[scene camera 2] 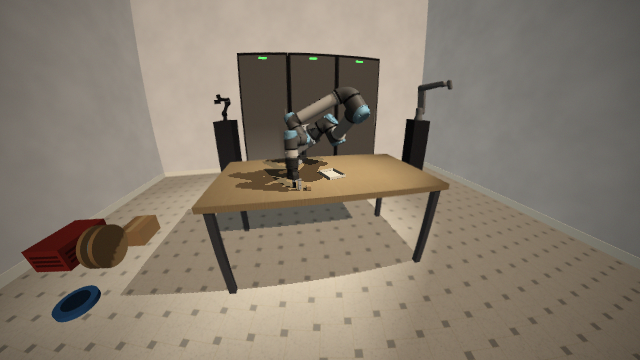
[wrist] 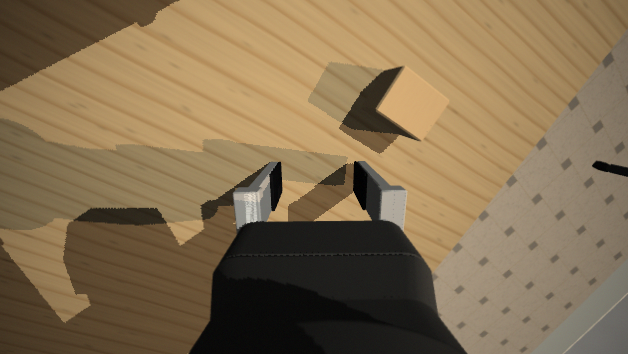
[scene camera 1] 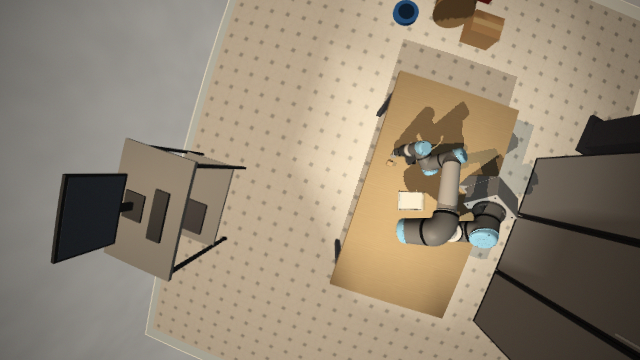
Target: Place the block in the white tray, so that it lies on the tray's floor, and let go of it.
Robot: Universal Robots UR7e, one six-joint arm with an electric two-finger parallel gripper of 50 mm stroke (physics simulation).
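Seen in the pictures: gripper, fingertip midpoint: [scene camera 2: 297, 188] [wrist: 317, 176] [scene camera 1: 394, 155]; arm's base at its link origin: [scene camera 2: 311, 133] [scene camera 1: 488, 210].
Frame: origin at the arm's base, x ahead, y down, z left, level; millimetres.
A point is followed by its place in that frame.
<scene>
A small light-wood block [scene camera 1: 390, 162] @[x 570, y 236, z -46 mm] [scene camera 2: 307, 188] @[x 587, y 250, z -44 mm] [wrist: 414, 103] @[x 568, y 237, z -36 mm] rests on the table near its long edge. In the wrist view it is at the upper right, beyond the right finger and turned at an angle to the fingers. My gripper [scene camera 1: 395, 153] @[x 558, y 261, z -107 mm] [scene camera 2: 298, 185] @[x 558, y 261, z -107 mm] [wrist: 317, 176] @[x 558, y 261, z -107 mm] is open and empty, low over the table and beside the block, clear of it. The white tray [scene camera 1: 399, 201] @[x 383, y 264, z 169 mm] [scene camera 2: 340, 177] @[x 389, y 260, z 188 mm] stands on the table, apart from the block and gripper. It does not show in the wrist view.
The wooden table [scene camera 1: 385, 265] @[x 256, y 265, z 636 mm] [scene camera 2: 395, 172] @[x 294, y 265, z 647 mm] carries the arm, whose shadows fall around the gripper. The table edge with floor beyond is on the right in the wrist view. A blue round bin [scene camera 1: 405, 13] [scene camera 2: 76, 303] and a cardboard box [scene camera 1: 482, 30] [scene camera 2: 142, 230] are off the table.
</scene>
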